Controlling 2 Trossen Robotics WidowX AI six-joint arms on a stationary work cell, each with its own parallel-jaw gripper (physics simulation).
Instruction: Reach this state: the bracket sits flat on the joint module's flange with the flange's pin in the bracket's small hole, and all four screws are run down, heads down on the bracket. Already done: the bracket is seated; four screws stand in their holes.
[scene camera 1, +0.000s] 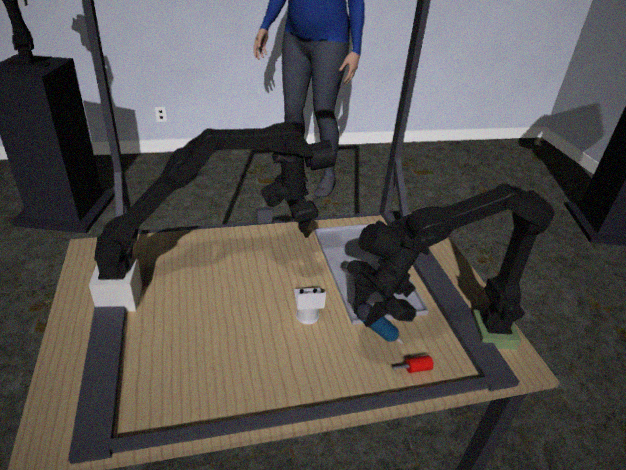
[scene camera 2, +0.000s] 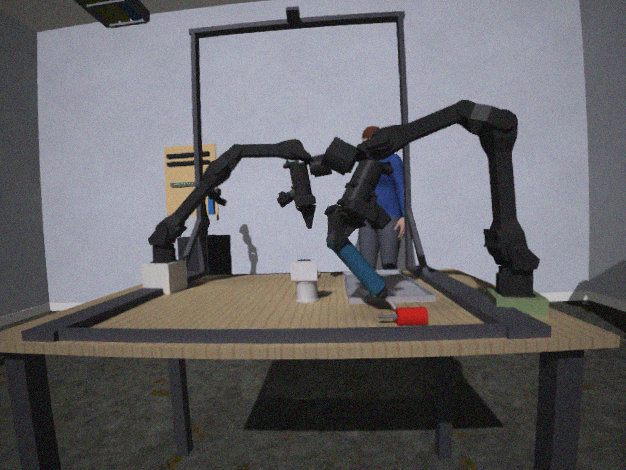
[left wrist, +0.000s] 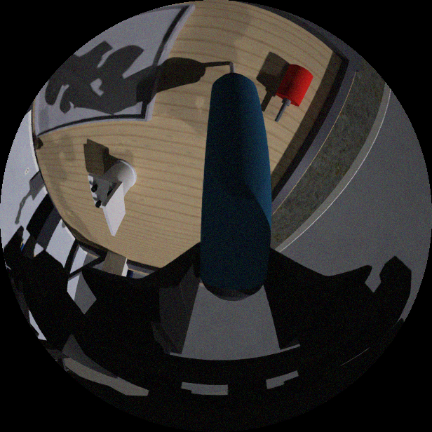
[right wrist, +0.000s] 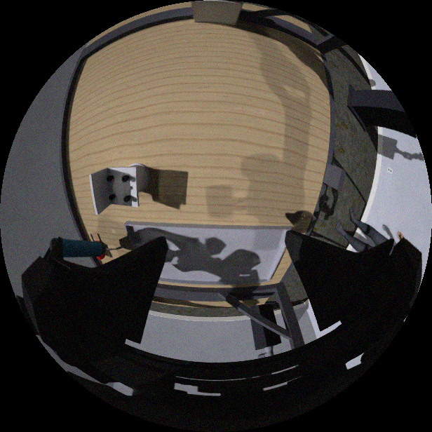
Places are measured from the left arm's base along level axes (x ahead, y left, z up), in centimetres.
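Pixels of known places: left gripper, fingertip midpoint: (scene camera 1: 360, 319) (scene camera 2: 331, 248); right gripper, fingertip midpoint: (scene camera 2: 309, 228); left arm's base, link origin: (scene camera 1: 496, 324) (scene camera 2: 515, 293); right arm's base, link origin: (scene camera 1: 113, 271) (scene camera 2: 164, 262).
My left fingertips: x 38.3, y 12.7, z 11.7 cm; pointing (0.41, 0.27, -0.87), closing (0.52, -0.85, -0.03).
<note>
For each thing: its top centre in the pictures, then the offset to it from my left fingertips. "pt": a spot on its surface instead.
- white joint module, top centre: (scene camera 1: 309, 298) (scene camera 2: 306, 276) dx +11.5, dy -15.2, dz -9.0 cm
- blue screwdriver, surface spot: (scene camera 2: 361, 268) (scene camera 1: 383, 331) pt dx -6.0, dy -1.2, dz -4.4 cm
- red-handled tool, top centre: (scene camera 2: 401, 308) (scene camera 1: 413, 360) dx -14.1, dy +0.7, dz -12.0 cm
- grey tray, top centre: (scene camera 1: 366, 265) (scene camera 2: 379, 280) dx -5.6, dy -35.9, dz -13.8 cm
The white bracket (scene camera 1: 310, 299) (scene camera 2: 303, 271) (left wrist: 115, 215) (right wrist: 101, 190) sits on the white joint module (scene camera 1: 307, 317) (scene camera 2: 306, 291) (left wrist: 126, 172). Several black screws (right wrist: 126, 178) stand in its holes; how deep they sit and the flange's pin cannot be made out. My left gripper (scene camera 1: 368, 316) (scene camera 2: 337, 243) is shut on the blue screwdriver (scene camera 1: 385, 329) (scene camera 2: 361, 268) (left wrist: 235, 175) (right wrist: 80, 248), held by its rear end, tilted, with the shaft pointing down to the right in the scene views, away from the bracket. My right gripper (scene camera 1: 306, 232) (scene camera 2: 309, 225) (right wrist: 227, 240) is open and empty, high above the table behind the bracket.
A red-handled tool (scene camera 1: 420, 363) (scene camera 2: 412, 316) (left wrist: 295, 85) with a grey shaft lies on the table near the front right, close to the blue screwdriver's tip. A grey tray (scene camera 1: 334, 275) (right wrist: 210, 226) lies right of the bracket, partly beneath the left arm. Dark rails (scene camera 1: 303, 413) (scene camera 2: 283, 334) border the work area.
</note>
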